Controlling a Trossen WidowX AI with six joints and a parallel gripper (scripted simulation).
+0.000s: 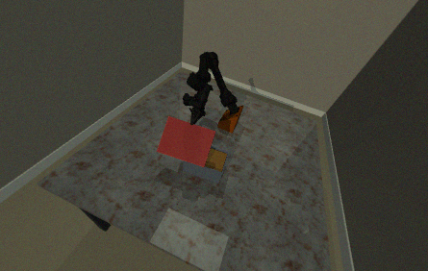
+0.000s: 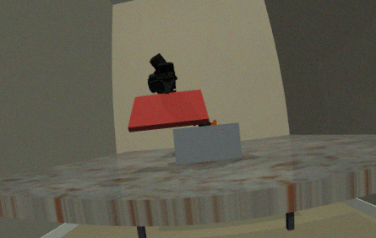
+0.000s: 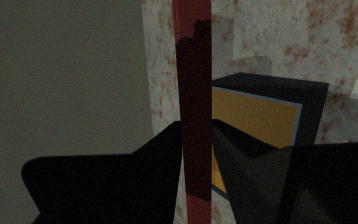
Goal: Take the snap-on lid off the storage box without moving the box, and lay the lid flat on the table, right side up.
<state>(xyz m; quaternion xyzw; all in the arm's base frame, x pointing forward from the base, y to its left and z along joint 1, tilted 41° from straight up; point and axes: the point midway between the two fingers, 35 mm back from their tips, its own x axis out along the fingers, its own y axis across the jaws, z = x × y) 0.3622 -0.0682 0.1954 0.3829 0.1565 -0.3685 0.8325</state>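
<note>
Now: the red lid 60 mm ahead of my gripper tip and 50 mm below it. Round my gripper tip: grey-blue storage box (180 mm below, 110 mm to the left, 50 mm ahead).
</note>
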